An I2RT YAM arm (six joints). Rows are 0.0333 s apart.
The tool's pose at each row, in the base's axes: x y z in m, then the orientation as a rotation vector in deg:
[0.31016 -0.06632 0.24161 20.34 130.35 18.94]
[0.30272 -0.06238 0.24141 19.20 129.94 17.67]
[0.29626 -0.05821 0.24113 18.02 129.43 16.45]
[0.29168 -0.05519 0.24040 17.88 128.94 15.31]
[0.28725 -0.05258 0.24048 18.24 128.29 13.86]
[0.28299 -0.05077 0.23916 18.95 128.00 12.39]
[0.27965 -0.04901 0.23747 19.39 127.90 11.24]
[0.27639 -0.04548 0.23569 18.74 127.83 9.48]
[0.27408 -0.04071 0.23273 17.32 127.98 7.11]
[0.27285 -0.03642 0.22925 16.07 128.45 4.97]
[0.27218 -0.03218 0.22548 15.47 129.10 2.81]
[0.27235 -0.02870 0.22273 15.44 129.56 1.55]
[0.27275 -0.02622 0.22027 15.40 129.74 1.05]
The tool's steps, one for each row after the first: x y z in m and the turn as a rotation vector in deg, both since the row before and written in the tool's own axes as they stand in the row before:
[0.00634 0.00248 -0.00495 0.42 -0.65 -1.24]
[0.00574 0.00290 -0.00423 0.36 -0.73 -1.25]
[0.00438 0.00203 -0.00271 0.66 -0.68 -0.48]
[0.00353 0.00190 -0.00322 1.03 -0.88 -0.22]
[0.00413 0.00073 -0.00235 1.23 -0.52 0.02]
[0.00381 0.00068 -0.00146 0.95 -0.28 -0.07]
[0.00436 0.00233 -0.00133 1.00 -0.37 -1.07]
[0.00498 0.00348 0.00009 1.20 -0.25 -1.85]
[0.00448 0.00326 0.00117 1.14 0.14 -1.67]
[0.00424 0.00341 0.00173 1.40 0.38 -1.21]
[0.00271 0.00308 0.00170 0.94 0.33 -0.48]
[0.00210 0.00223 0.00172 0.36 0.13 -0.21]

